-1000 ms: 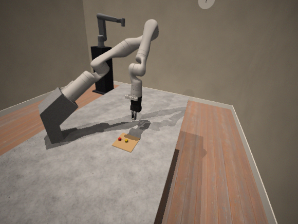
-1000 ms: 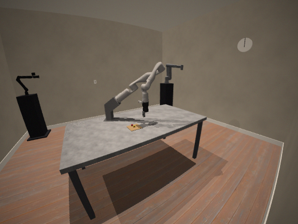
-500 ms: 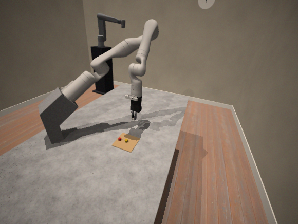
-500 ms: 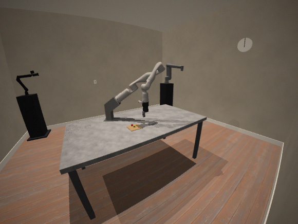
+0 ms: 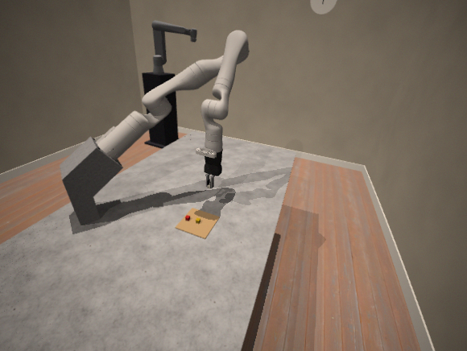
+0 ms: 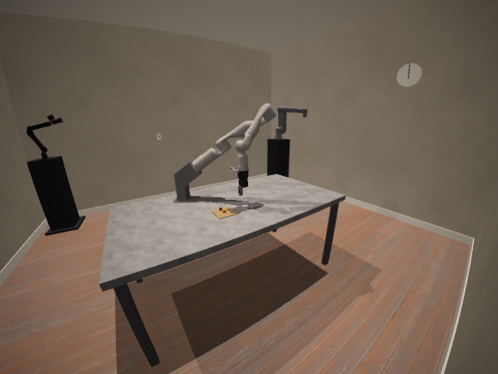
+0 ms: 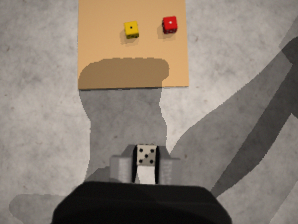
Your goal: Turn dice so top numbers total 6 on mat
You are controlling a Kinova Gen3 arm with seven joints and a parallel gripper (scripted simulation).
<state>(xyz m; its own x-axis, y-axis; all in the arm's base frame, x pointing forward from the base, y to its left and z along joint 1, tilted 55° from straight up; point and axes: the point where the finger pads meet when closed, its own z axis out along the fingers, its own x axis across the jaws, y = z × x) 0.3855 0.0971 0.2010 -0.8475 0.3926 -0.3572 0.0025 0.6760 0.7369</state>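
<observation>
Right now my hand is 14 cm to the left of the yellow die, 10 cm above it and 2 cm short of it. From my hand the other things lie so: tan mat 14 cm to the right, 11 cm below, 2 cm ahead; then white die 1 cm below; then red die 15 cm to the right, 10 cm below, 2 cm behind.
</observation>
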